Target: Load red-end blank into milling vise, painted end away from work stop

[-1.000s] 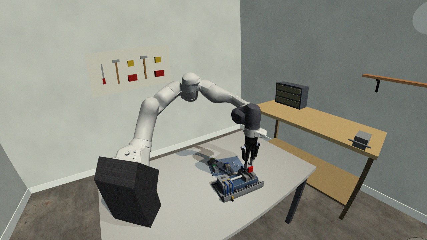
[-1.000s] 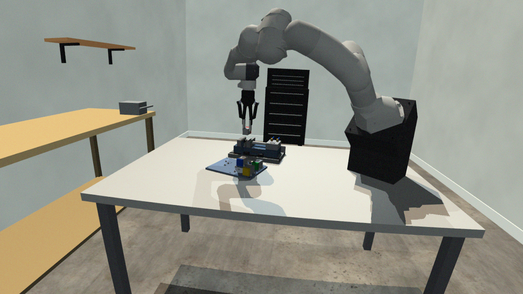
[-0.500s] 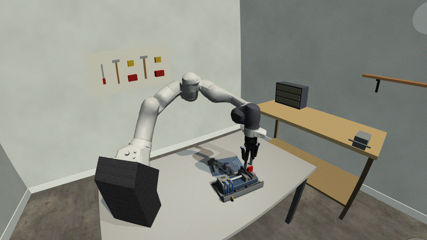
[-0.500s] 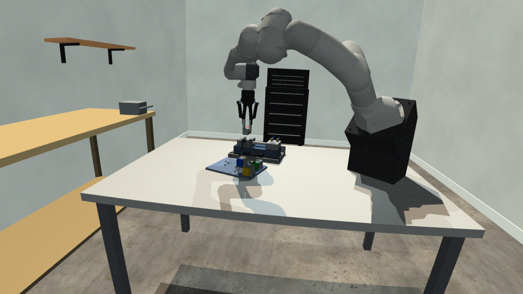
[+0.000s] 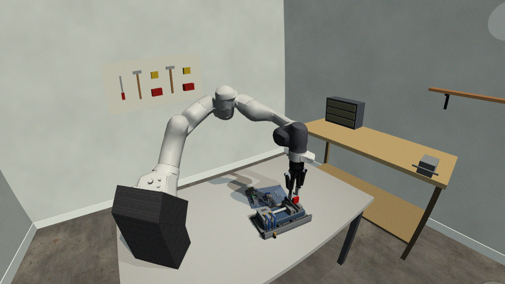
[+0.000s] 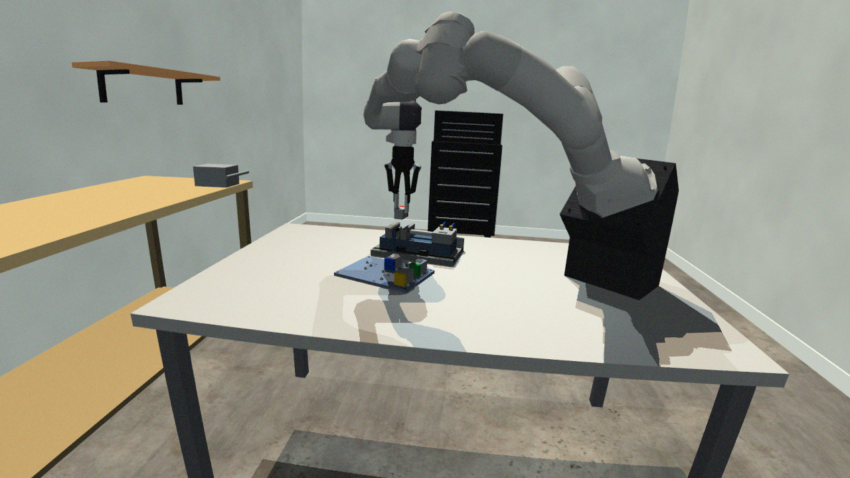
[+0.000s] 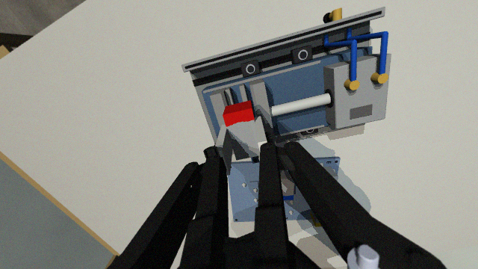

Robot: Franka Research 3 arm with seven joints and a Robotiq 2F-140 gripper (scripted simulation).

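The moving jaw is 100 mm below my hand and 30 mm behind it. The rest, counted from my hand: vise (140 mm below, 70 mm behind); white rod (100 mm below, 90 mm behind, 10 mm to the right); fixed jaw (100 mm below, 30 mm ahead, 10 mm to the left).
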